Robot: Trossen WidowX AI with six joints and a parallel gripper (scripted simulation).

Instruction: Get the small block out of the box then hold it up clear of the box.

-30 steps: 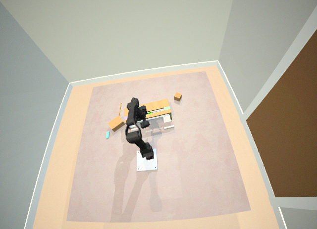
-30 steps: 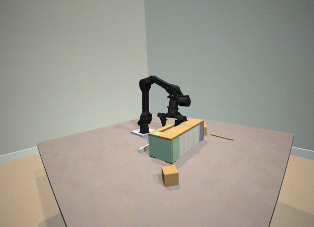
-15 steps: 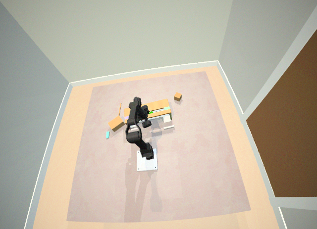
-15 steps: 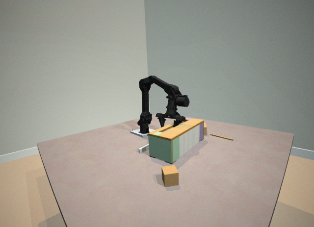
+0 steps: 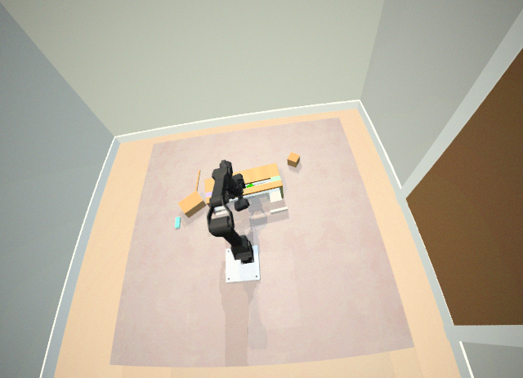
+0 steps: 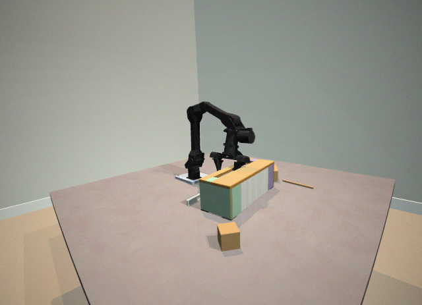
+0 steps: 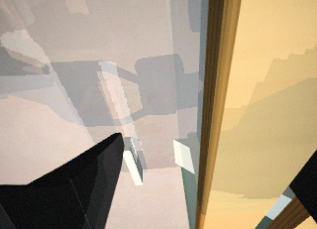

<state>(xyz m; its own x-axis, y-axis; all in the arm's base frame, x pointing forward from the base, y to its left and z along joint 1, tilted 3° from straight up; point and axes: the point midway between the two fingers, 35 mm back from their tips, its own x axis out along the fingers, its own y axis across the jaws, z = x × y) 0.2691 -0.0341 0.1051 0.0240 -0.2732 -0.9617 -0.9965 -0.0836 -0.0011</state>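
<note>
Now: the green block 6 cm ahead of my gripper tip and 2 cm to the right of it. From my gripper tip the other things lie so: orange cube: 23 cm ahead, 28 cm to the right, 6 cm below; then thin stick: 22 cm ahead, 30 cm to the left, 8 cm below; then box: 3 cm ahead, 1 cm to the left, 3 cm below.
</note>
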